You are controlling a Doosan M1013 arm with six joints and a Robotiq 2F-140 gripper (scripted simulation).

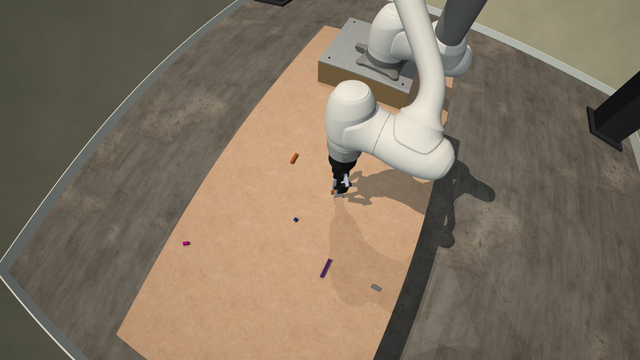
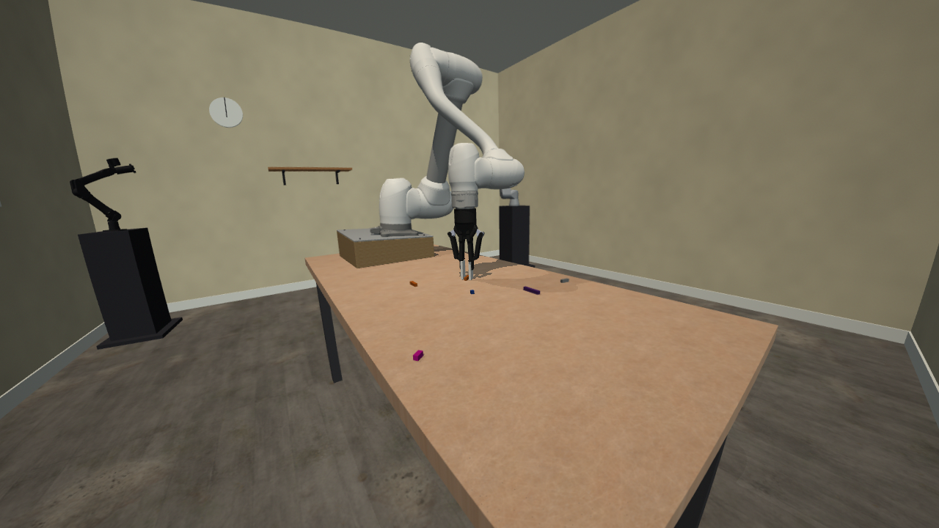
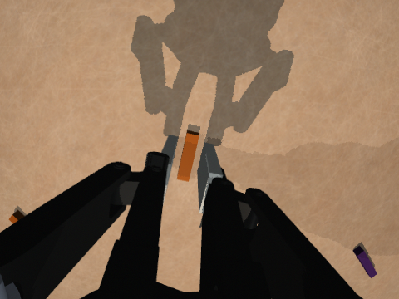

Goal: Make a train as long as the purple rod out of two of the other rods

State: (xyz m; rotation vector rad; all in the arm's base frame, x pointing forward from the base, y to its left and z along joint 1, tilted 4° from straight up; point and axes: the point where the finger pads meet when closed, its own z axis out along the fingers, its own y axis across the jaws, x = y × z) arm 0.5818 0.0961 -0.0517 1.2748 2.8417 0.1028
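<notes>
Right now the orange rod is 30 mm below my hand. Also, from my hand: purple rod (240 mm ahead, 90 mm to the left, 30 mm below); then grey rod (220 mm ahead, 250 mm to the left, 30 mm below); then blue rod (150 mm ahead, 60 mm to the right, 30 mm below).
</notes>
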